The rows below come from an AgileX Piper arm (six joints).
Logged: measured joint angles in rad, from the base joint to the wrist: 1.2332, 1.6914, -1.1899, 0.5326, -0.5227, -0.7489; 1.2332, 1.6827, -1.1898, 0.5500, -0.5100, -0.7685; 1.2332, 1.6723, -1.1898, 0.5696, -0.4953, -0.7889; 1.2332, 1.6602, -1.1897, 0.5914, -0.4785, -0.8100; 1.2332, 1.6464, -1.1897, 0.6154, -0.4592, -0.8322; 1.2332, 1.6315, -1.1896, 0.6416, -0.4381, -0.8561; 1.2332, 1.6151, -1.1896, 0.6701, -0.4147, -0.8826; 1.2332, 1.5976, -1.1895, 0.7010, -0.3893, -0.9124
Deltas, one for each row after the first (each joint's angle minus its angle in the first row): 0.0000, -0.0087, 0.0001, 0.0174, 0.0127, -0.0196; 0.0000, -0.0191, 0.0001, 0.0370, 0.0274, -0.0400; 0.0000, -0.0312, 0.0002, 0.0588, 0.0442, -0.0611; 0.0000, -0.0450, 0.0002, 0.0828, 0.0635, -0.0833; 0.0000, -0.0599, 0.0003, 0.1090, 0.0846, -0.1072; 0.0000, -0.0763, 0.0003, 0.1375, 0.1080, -0.1337; 0.0000, -0.0938, 0.0004, 0.1684, 0.1334, -0.1635
